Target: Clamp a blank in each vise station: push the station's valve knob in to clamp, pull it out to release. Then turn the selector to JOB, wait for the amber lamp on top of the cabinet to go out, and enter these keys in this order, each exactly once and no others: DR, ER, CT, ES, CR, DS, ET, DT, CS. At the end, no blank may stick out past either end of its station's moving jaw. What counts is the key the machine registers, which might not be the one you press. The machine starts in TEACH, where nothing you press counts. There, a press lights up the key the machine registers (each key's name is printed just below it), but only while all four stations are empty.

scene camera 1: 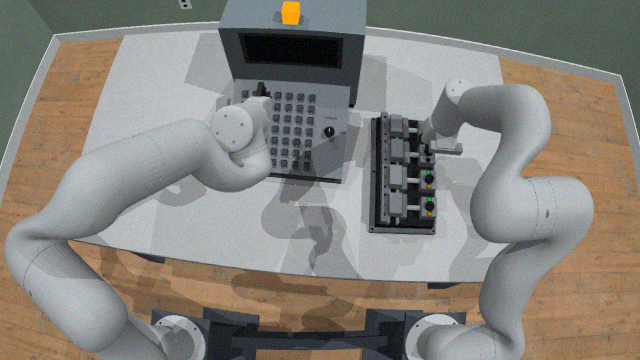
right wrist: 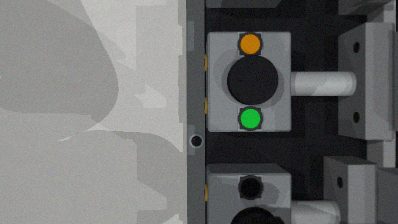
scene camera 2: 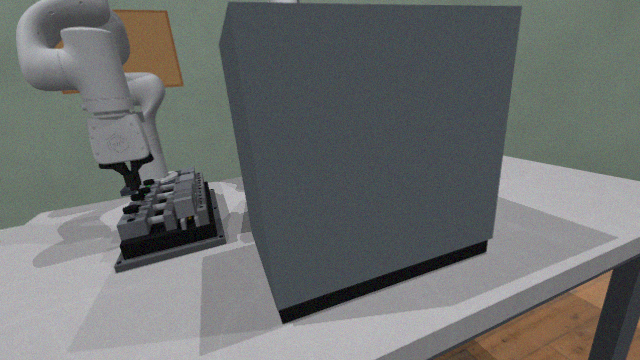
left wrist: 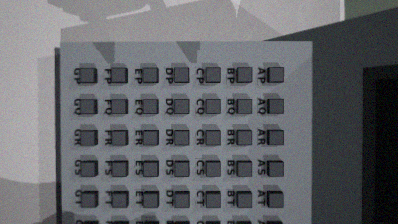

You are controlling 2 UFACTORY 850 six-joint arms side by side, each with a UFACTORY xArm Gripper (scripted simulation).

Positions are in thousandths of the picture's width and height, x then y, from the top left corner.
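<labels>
There's a moving jaw (right wrist: 901,373) here, and it's 22 cm from the lens.
</labels>
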